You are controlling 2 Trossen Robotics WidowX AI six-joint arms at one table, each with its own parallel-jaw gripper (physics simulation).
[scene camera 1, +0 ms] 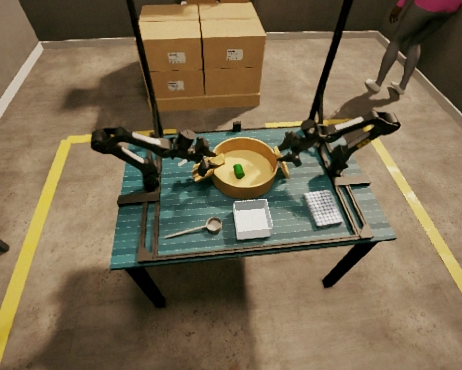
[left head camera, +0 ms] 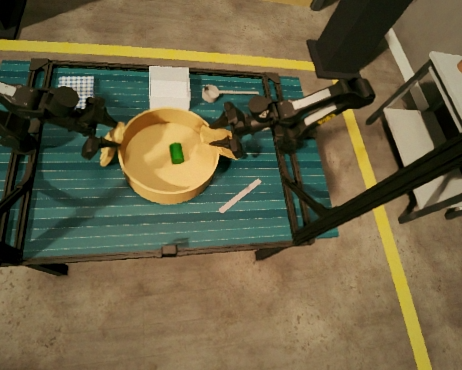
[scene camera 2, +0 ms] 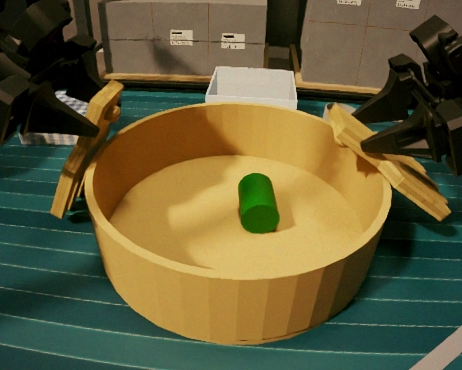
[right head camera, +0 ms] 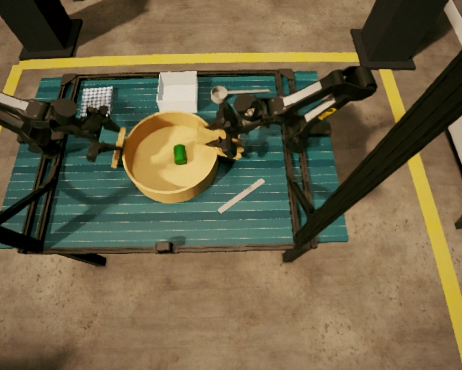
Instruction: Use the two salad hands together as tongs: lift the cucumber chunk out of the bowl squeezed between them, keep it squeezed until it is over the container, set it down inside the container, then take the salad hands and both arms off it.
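Places are measured from the left arm's base along level axes (x ahead, y up, z right), in centimetres.
Pixels of known places: left gripper, fingertip midpoint: [scene camera 1: 275, 155] [left head camera: 121, 136] [scene camera 2: 109, 120] [right head camera: 124, 140]; right gripper, fingertip midpoint: [scene camera 1: 218, 161] [left head camera: 208, 136] [scene camera 2: 354, 133] [right head camera: 205, 137]; left arm's base, link origin: [scene camera 1: 335, 170] [left head camera: 24, 145] [right head camera: 51, 151]; right arm's base, link origin: [scene camera 1: 152, 185] [left head camera: 285, 147] [right head camera: 293, 145].
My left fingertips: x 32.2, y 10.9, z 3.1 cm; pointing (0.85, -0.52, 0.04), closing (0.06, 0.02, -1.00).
Observation:
For each thing: its top centre in the pictures, then the offset to it from my left fingertips.
- green cucumber chunk, top centre: [scene camera 2: 258, 187] [left head camera: 176, 150] [right head camera: 179, 151] [scene camera 1: 239, 168] dx +17.1, dy -7.5, dz +0.4 cm
- round wooden bowl, top centre: [scene camera 2: 238, 162] [left head camera: 170, 147] [right head camera: 169, 149] [scene camera 1: 244, 160] dx +14.7, dy -3.5, dz +1.7 cm
- white open container, top centre: [scene camera 2: 253, 81] [left head camera: 169, 81] [right head camera: 176, 86] [scene camera 1: 252, 214] dx +15.2, dy -5.2, dz -27.6 cm
- ladle, top centre: [right head camera: 240, 88] [left head camera: 232, 89] [scene camera 1: 193, 227] dx +40.4, dy -9.1, dz -29.0 cm
- checked cloth, top centre: [scene camera 2: 68, 109] [left head camera: 75, 95] [right head camera: 95, 104] [scene camera 1: 322, 206] dx -18.4, dy -10.3, dz -24.0 cm
- pale strip, top centre: [right head camera: 241, 195] [left head camera: 240, 195] dx +39.1, dy -12.6, dz +15.7 cm
The green cucumber chunk [left head camera: 177, 153] [right head camera: 180, 154] [scene camera 1: 239, 171] [scene camera 2: 258, 202] lies on the floor of the round wooden bowl [left head camera: 165, 196] [scene camera 1: 242, 191] [scene camera 2: 240, 300], apart from both salad hands. My left gripper [left head camera: 116, 134] [right head camera: 119, 137] [scene camera 2: 99, 114] is shut on one wooden salad hand [scene camera 1: 285, 167] [scene camera 2: 75, 170], tilted outside the bowl's left rim in scene camera 2. My right gripper [left head camera: 212, 134] [scene camera 2: 358, 131] is shut on the other salad hand [scene camera 1: 214, 161] [scene camera 2: 415, 185], which slants across the right rim there. The white open container [left head camera: 170, 87] [right head camera: 178, 92] [scene camera 1: 252, 220] [scene camera 2: 252, 95] stands behind the bowl in the head views.
A ladle [left head camera: 211, 93] [right head camera: 219, 94] [scene camera 1: 213, 225] lies beside the container. A checked cloth [right head camera: 97, 99] [scene camera 1: 322, 207] lies on its other side. A pale strip [left head camera: 240, 196] [right head camera: 241, 195] lies in front of the bowl, to the right in the head views. Dark rails [scene camera 1: 200, 252] edge the table.

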